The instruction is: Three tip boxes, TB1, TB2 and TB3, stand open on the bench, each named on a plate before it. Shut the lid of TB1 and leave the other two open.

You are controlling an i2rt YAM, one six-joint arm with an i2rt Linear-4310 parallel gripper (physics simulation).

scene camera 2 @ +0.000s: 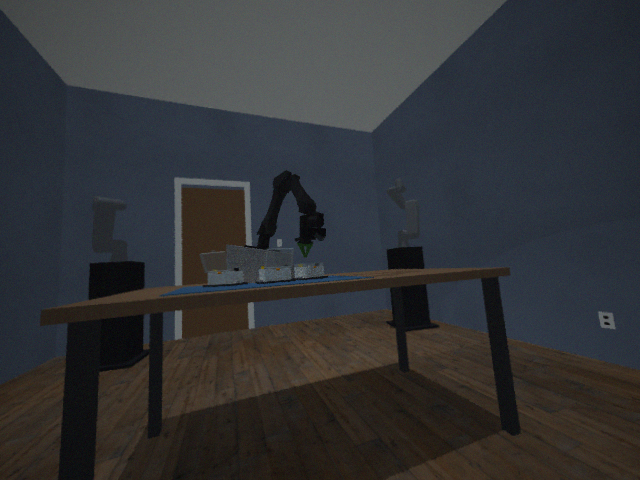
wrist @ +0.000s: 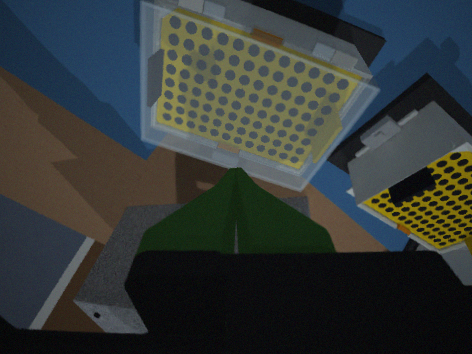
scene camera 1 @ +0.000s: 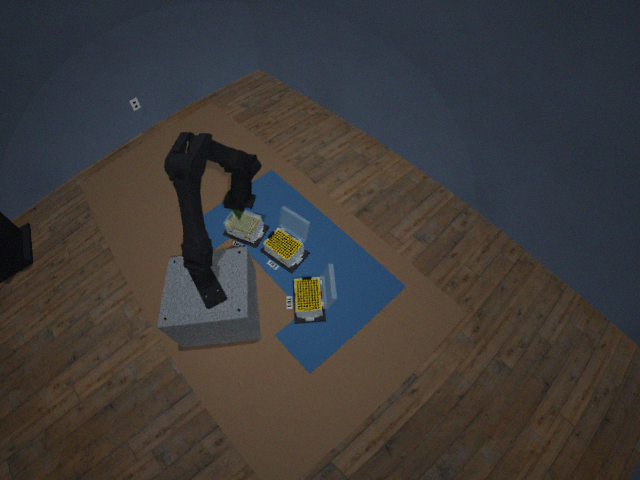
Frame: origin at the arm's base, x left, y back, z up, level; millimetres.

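Seen in the pictures: gripper, between the fingertips: [scene camera 2: 305,257] [wrist: 235,177] [scene camera 1: 239,218]; arm's base, origin of its link: [scene camera 2: 262,249] [scene camera 1: 206,282].
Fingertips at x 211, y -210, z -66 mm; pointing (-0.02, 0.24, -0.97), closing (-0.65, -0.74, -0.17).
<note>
Pixels of each thing's middle, then the offset from my fingertips to it. "spot": a spot on its surface instead. Level surfaces: height alone.
- middle tip box, middle of its body: [wrist: 423,193] [scene camera 1: 281,249] [scene camera 2: 274,274] dx -159, dy -76, dz -75 mm
- third tip box, middle of its body: [wrist: 434,281] [scene camera 1: 304,297] [scene camera 2: 227,277] dx -364, dy -45, dz -75 mm
- raised lid, a spot on its surface: [scene camera 1: 331,285] spot: dx -422, dy -114, dz +38 mm
- blue mat, height of its surface: dz -108 mm
- brown table, height of its surface: dz -110 mm
The tip box nearest my gripper [scene camera 1: 245,225] [scene camera 2: 309,271] [wrist: 235,177] has its clear lid down over the yellow tip rack; whether it is fully seated I cannot tell. My gripper [scene camera 1: 237,215] [scene camera 2: 306,256] [wrist: 235,177] is shut and empty, its green fingertips a little above this box. The middle tip box [scene camera 1: 284,245] [scene camera 2: 275,273] [wrist: 405,155] stands open, its lid [scene camera 1: 294,223] raised. The third tip box [scene camera 1: 308,295] [scene camera 2: 225,277] also stands open with a raised lid [scene camera 1: 331,285]. The name plates are too small to read surely.
The boxes stand on a blue mat [scene camera 1: 356,279] on the brown table [scene camera 1: 403,330] [scene camera 2: 439,274]. The grey base block [scene camera 1: 209,291] of the arm stands beside them. The middle box's raised lid stands close to the box below my gripper.
</note>
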